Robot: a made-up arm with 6 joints. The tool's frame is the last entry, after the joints.
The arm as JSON. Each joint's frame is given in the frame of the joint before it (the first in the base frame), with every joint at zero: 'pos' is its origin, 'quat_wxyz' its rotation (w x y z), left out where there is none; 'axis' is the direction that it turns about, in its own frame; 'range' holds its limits. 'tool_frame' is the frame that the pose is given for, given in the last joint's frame.
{
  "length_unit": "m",
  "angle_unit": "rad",
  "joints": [
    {
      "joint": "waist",
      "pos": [
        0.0,
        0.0,
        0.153
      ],
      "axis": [
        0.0,
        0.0,
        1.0
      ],
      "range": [
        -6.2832,
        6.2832
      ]
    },
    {
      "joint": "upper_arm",
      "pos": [
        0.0,
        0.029,
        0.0
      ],
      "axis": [
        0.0,
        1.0,
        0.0
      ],
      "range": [
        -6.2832,
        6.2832
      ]
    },
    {
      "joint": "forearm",
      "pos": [
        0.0,
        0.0,
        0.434
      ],
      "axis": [
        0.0,
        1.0,
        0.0
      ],
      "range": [
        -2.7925,
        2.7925
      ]
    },
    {
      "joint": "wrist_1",
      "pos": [
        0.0,
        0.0,
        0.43
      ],
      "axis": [
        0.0,
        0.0,
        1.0
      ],
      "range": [
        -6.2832,
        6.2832
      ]
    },
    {
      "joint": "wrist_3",
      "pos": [
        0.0,
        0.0,
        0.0
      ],
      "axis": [
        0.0,
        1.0,
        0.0
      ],
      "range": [
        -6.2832,
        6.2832
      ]
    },
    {
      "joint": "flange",
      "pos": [
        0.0,
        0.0,
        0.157
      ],
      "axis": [
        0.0,
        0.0,
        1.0
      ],
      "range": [
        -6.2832,
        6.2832
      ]
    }
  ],
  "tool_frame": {
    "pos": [
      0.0,
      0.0,
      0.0
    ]
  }
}
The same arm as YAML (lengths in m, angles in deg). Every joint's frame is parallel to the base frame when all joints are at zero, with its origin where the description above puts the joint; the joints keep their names.
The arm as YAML. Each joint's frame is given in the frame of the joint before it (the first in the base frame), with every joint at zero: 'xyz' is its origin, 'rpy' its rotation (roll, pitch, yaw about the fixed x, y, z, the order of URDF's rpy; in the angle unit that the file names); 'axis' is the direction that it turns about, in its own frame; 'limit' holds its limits. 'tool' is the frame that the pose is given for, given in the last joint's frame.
units:
  length: m
  angle: deg
joints:
  - name: waist
    type: revolute
    origin:
      xyz: [0.0, 0.0, 0.153]
      rpy: [0.0, 0.0, 0.0]
    axis: [0.0, 0.0, 1.0]
    limit:
      lower: -360.0
      upper: 360.0
  - name: upper_arm
    type: revolute
    origin:
      xyz: [0.0, 0.029, 0.0]
      rpy: [0.0, 0.0, 0.0]
    axis: [0.0, 1.0, 0.0]
    limit:
      lower: -360.0
      upper: 360.0
  - name: forearm
    type: revolute
    origin:
      xyz: [0.0, 0.0, 0.434]
      rpy: [0.0, 0.0, 0.0]
    axis: [0.0, 1.0, 0.0]
    limit:
      lower: -160.0
      upper: 160.0
  - name: wrist_1
    type: revolute
    origin:
      xyz: [0.0, 0.0, 0.43]
      rpy: [0.0, 0.0, 0.0]
    axis: [0.0, 0.0, 1.0]
    limit:
      lower: -360.0
      upper: 360.0
  - name: wrist_3
    type: revolute
    origin:
      xyz: [0.0, 0.0, 0.0]
      rpy: [0.0, 0.0, 0.0]
    axis: [0.0, 1.0, 0.0]
    limit:
      lower: -360.0
      upper: 360.0
  - name: flange
    type: revolute
    origin:
      xyz: [0.0, 0.0, 0.157]
      rpy: [0.0, 0.0, 0.0]
    axis: [0.0, 0.0, 1.0]
    limit:
      lower: -360.0
      upper: 360.0
tool:
  origin:
    xyz: [0.0, 0.0, 0.0]
    rpy: [0.0, 0.0, 0.0]

